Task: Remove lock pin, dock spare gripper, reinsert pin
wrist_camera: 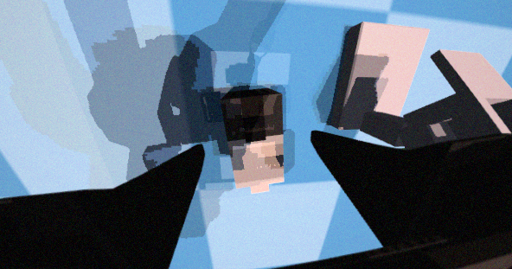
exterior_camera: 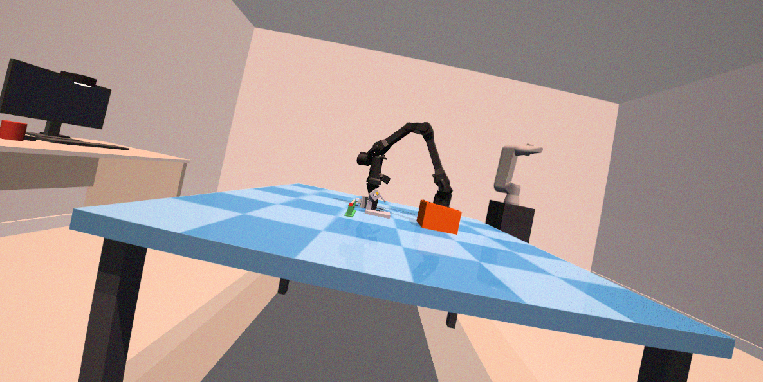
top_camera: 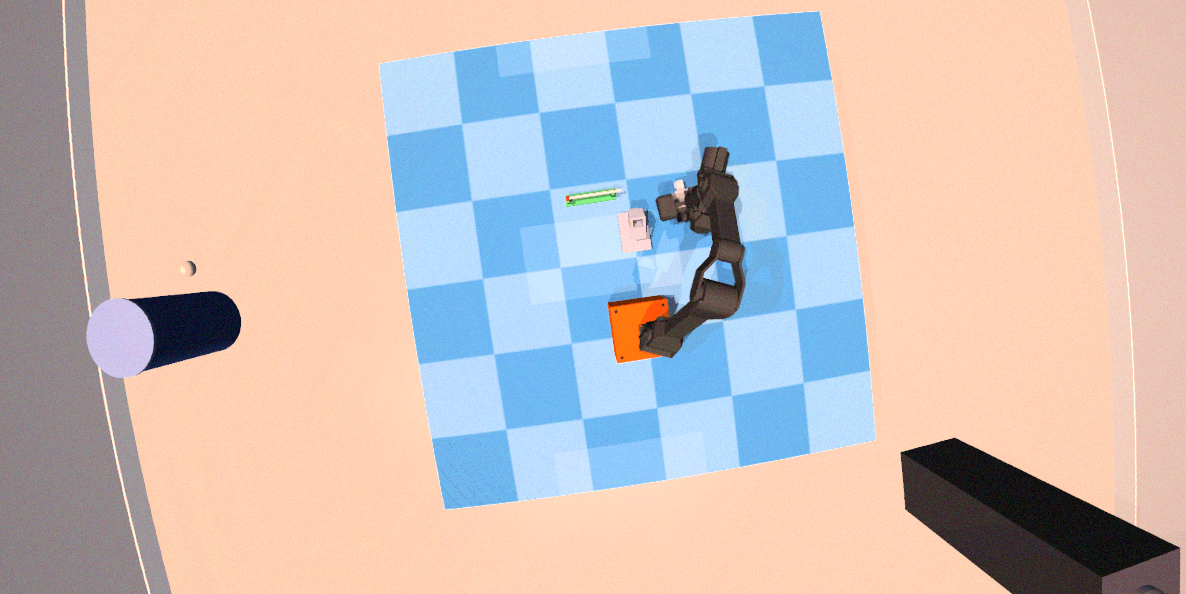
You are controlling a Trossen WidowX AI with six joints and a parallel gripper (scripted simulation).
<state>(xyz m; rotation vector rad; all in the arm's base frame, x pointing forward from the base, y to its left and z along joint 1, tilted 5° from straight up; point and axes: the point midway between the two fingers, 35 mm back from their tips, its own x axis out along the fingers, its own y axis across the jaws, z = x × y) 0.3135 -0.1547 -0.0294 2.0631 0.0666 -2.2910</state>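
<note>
The spare gripper lies 2 cm ahead of my gripper tip and 3 cm below it. Round my gripper tip: green cradle: 7 cm ahead, 25 cm to the left, 3 cm below.
</note>
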